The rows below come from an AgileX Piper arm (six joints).
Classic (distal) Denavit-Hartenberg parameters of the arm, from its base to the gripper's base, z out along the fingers. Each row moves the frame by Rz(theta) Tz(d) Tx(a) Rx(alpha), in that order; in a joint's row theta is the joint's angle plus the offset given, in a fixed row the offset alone. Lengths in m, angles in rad.
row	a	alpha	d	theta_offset
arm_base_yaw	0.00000	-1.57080	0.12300	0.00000
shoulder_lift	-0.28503	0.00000	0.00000	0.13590
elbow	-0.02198	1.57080	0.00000	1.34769
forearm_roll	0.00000	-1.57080	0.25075	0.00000
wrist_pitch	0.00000	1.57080	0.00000	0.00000
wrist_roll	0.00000	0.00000	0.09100	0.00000
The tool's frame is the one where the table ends.
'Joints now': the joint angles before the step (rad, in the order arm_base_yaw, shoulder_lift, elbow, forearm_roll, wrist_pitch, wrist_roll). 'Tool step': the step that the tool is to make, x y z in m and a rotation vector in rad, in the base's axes. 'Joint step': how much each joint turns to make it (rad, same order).
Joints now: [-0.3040, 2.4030, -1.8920, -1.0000, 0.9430, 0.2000]
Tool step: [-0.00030, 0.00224, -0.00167, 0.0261, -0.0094, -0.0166]
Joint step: [0.0020, 0.0000, 0.0000, 0.0300, 0.0039, 0.0050]
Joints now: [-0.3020, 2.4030, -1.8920, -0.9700, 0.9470, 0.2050]
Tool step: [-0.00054, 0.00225, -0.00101, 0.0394, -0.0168, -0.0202]
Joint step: [0.0000, -0.0030, 0.0000, 0.0460, 0.0000, 0.0020]
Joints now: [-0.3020, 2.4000, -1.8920, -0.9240, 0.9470, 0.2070]
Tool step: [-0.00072, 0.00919, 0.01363, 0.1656, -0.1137, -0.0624]
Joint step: [-0.0050, -0.0460, -0.0020, 0.2041, -0.0230, -0.0080]
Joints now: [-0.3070, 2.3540, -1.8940, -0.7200, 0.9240, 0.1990]
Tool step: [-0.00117, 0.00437, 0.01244, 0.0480, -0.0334, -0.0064]
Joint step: [0.0000, -0.0310, 0.0000, 0.0690, 0.0020, -0.0239]
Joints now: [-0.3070, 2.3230, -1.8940, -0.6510, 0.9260, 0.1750]
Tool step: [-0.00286, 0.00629, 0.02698, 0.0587, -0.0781, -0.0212]
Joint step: [0.0000, -0.0610, -0.0010, 0.0870, 0.0019, -0.0080]
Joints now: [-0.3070, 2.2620, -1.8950, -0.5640, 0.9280, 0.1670]
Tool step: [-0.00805, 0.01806, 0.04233, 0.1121, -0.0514, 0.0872]
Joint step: [0.0050, -0.1020, 0.0000, 0.1990, 0.0290, -0.1670]
